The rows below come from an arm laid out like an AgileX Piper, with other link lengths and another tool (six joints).
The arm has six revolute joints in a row. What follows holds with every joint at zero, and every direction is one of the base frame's.
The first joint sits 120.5 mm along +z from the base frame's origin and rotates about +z.
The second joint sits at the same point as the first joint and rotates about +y.
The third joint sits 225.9 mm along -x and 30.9 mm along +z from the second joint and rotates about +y.
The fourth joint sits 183.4 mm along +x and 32.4 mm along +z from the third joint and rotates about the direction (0.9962, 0, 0.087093).
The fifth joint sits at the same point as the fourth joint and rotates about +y.
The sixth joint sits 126 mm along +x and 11 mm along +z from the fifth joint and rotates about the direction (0.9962, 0, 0.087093).
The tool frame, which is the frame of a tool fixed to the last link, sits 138.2 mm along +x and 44 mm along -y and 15.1 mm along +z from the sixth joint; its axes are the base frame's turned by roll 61.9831, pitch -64.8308 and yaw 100.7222 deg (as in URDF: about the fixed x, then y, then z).
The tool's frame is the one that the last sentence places.
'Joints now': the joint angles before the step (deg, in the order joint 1, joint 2, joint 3, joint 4, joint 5, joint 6). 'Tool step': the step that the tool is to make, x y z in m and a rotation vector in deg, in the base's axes. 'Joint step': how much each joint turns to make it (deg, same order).
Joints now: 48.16 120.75 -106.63 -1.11 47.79 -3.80
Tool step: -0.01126 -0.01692 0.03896 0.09 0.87 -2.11
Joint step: -0.03 -5.02 -3.95 -0.50 9.53 2.26
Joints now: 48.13 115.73 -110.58 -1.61 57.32 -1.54
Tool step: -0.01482 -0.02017 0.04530 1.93 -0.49 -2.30
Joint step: 0.00 -7.32 -1.12 -0.45 6.74 2.46
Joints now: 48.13 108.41 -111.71 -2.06 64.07 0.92
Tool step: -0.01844 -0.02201 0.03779 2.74 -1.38 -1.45
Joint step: 0.00 -9.04 3.53 -0.17 2.60 1.63
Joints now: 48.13 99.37 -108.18 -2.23 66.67 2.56
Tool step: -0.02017 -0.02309 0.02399 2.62 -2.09 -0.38
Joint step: 0.01 -10.32 8.38 -0.13 -1.39 0.53
